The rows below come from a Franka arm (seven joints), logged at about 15 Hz.
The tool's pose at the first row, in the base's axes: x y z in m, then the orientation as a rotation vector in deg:
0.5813, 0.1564, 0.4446, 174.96, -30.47, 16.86
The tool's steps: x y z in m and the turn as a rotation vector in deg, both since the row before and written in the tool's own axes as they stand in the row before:
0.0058, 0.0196, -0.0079, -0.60, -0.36, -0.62
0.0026, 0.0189, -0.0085, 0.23, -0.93, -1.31
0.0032, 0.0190, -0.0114, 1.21, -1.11, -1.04
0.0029, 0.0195, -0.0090, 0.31, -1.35, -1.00
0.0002, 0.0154, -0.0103, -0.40, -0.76, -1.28
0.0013, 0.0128, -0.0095, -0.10, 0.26, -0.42
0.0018, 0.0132, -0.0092, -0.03, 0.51, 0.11
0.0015, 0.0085, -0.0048, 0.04, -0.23, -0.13
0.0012, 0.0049, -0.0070, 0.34, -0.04, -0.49
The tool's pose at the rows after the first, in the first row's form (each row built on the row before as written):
0.5786, 0.1365, 0.4534, 174.60, -29.52, 16.09
0.5733, 0.1184, 0.4624, 175.31, -27.56, 14.71
0.5687, 0.1000, 0.4743, 176.95, -26.02, 13.37
0.5645, 0.0808, 0.4834, 177.74, -24.51, 11.37
0.5593, 0.0661, 0.4934, 177.70, -22.52, 10.08
0.5563, 0.0536, 0.5029, 177.60, -21.86, 10.45
0.5538, 0.0406, 0.5122, 177.45, -22.02, 11.23
0.5526, 0.0321, 0.5171, 177.56, -21.82, 10.88
0.5517, 0.0273, 0.5242, 177.96, -21.06, 10.90

